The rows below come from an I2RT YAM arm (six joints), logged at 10 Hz.
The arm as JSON. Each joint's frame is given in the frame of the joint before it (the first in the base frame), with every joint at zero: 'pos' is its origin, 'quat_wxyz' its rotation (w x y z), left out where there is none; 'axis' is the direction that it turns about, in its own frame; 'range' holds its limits. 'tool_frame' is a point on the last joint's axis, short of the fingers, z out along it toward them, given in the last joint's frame.
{
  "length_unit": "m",
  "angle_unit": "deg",
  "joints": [
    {
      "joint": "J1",
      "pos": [
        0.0,
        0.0,
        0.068
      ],
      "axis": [
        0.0,
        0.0,
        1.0
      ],
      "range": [
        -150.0,
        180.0
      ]
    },
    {
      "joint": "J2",
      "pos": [
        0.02,
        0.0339,
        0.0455
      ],
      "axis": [
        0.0,
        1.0,
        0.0
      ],
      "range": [
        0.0,
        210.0
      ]
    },
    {
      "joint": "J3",
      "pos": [
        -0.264,
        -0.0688,
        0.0
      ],
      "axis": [
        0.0,
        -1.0,
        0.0
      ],
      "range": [
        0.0,
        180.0
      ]
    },
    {
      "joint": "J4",
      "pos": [
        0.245,
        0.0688,
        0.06
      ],
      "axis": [
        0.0,
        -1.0,
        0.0
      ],
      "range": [
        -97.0,
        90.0
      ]
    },
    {
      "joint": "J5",
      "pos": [
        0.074,
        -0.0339,
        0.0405
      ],
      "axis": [
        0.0,
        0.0,
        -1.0
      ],
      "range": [
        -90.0,
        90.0
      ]
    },
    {
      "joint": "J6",
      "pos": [
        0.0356,
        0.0,
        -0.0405
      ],
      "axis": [
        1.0,
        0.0,
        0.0
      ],
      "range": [
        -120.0,
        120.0
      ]
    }
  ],
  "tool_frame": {
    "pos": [
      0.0,
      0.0,
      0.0
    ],
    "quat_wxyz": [
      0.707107,
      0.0,
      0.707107,
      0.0
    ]
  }
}
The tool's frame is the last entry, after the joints.
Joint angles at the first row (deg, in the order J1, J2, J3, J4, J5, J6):
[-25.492 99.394 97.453 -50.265 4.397 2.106]
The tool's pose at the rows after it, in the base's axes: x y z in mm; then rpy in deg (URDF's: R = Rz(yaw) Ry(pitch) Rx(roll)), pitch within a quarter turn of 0, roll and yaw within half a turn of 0:
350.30 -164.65 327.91 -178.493 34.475 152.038
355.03 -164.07 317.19 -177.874 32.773 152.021
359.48 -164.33 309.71 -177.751 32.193 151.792
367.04 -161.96 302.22 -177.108 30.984 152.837
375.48 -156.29 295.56 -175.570 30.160 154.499
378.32 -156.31 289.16 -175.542 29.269 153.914
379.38 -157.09 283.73 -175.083 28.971 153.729
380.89 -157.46 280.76 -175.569 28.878 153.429
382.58 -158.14 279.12 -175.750 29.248 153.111
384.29 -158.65 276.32 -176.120 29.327 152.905
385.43 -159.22 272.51 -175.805 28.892 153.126
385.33 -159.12 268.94 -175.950 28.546 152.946
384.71 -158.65 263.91 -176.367 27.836 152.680
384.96 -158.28 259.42 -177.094 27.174 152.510
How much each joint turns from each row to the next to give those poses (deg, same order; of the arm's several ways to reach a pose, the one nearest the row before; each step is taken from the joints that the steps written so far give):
[0.616 3.170 2.123 -2.378 -1.145 0.442]
[0.440 1.233 -0.518 -0.005 0.788 0.438]
[0.265 0.965 -0.359 0.705 0.354 0.439]
[0.789 1.669 0.703 -0.264 0.439 -0.172]
[1.320 1.496 0.618 -0.002 1.318 -0.262]
[0.177 0.881 -0.085 -0.001 0.351 0.697]
[0.000 0.349 -0.703 0.704 0.527 0.177]
[0.001 0.353 -0.177 0.439 -0.348 0.266]
[-0.001 0.265 -0.089 0.704 -0.001 0.264]
[0.001 0.349 -0.177 0.614 -0.263 0.175]
[0.000 0.442 -0.174 0.178 0.174 -0.173]
[0.000 0.088 -0.616 0.352 -0.086 0.173]
[-0.001 0.088 -0.876 0.262 -0.350 0.262]
[0.000 0.264 -0.528 0.176 -0.703 0.175]

